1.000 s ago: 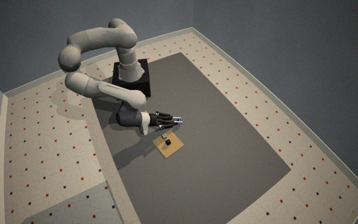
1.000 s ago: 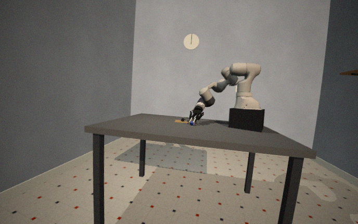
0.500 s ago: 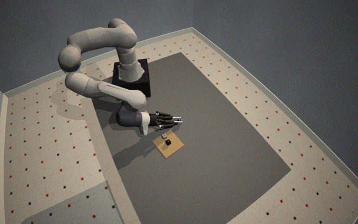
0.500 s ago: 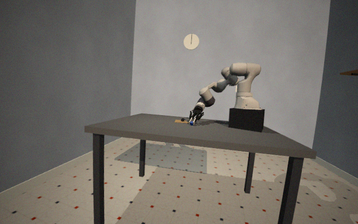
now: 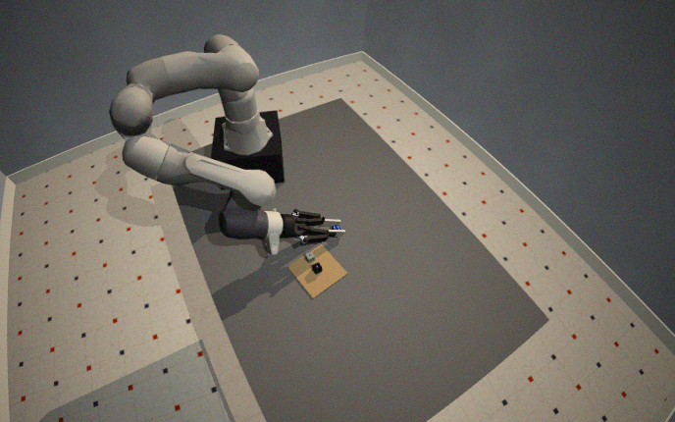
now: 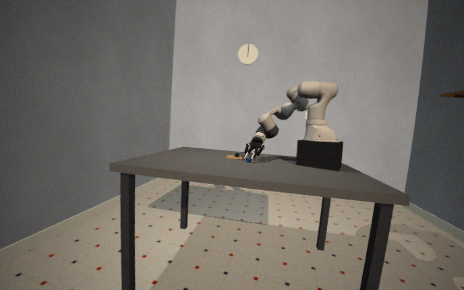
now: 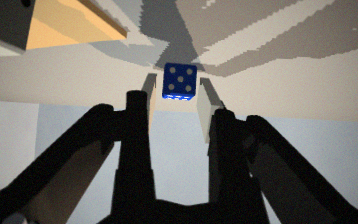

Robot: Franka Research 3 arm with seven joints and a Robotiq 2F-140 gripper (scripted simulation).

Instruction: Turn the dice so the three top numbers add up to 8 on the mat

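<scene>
Now: the blue die 10 mm to the left of my hand and 20 mm below it. Round my hand: black die 110 mm ahead, 110 mm to the right, 10 mm below; then white die 60 mm ahead, 110 mm to the right, 10 mm below; then tan mat 110 mm ahead, 110 mm to the right, 30 mm below.
</scene>
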